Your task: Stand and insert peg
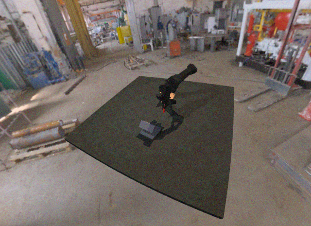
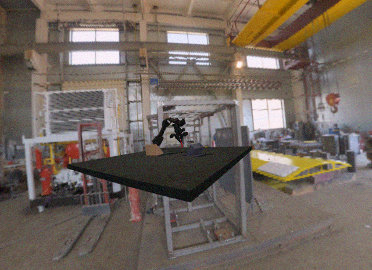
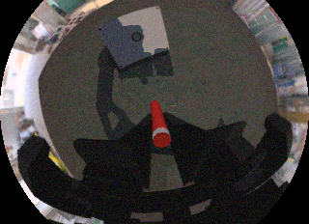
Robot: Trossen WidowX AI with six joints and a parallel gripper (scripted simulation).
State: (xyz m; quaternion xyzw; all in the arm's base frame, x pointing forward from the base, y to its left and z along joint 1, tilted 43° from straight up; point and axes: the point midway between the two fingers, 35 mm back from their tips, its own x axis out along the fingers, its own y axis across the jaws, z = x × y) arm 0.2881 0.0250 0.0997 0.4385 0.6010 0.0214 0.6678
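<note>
My gripper tip is now 170 mm short of the grey sloped panel, 60 mm to the left of it and 70 mm above it. Also, from my gripper tip: red peg (10 mm behind, 10 mm above).
</note>
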